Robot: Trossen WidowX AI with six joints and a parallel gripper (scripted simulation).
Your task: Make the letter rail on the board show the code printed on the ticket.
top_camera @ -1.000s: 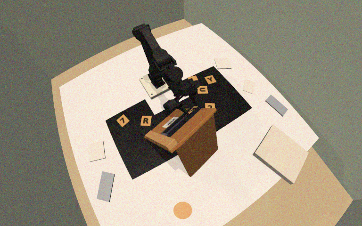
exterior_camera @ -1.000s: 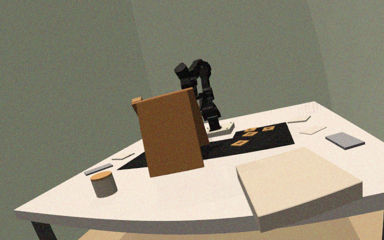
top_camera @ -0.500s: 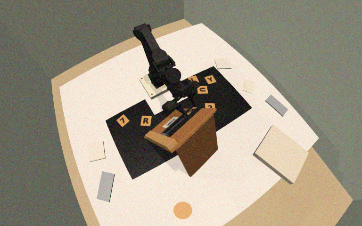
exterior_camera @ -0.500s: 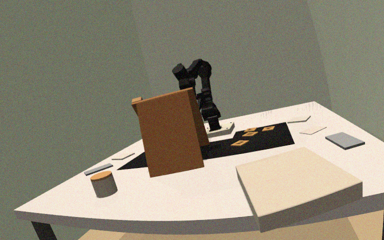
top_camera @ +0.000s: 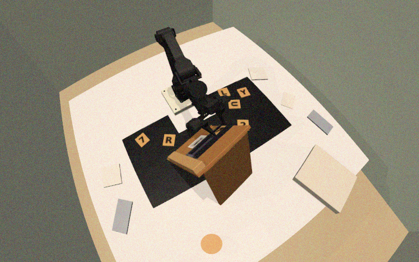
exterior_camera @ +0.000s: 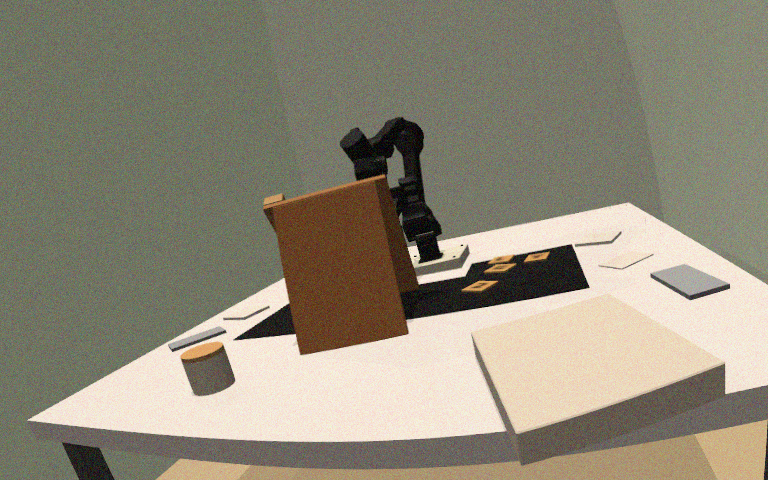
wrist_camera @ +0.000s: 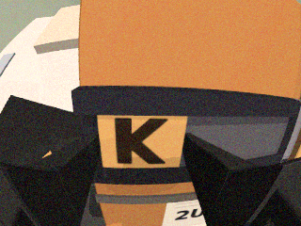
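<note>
Right now my gripper tip is 80 mm above the white ticket, 70 mm to the left of it and 50 mm past it. Round my gripper tip: letter tile (170 mm to the left, 170 mm below, 30 mm behind); then black mat (180 mm below, 140 mm behind, 10 mm to the left); then k tile (right at my gripper tip).
</note>
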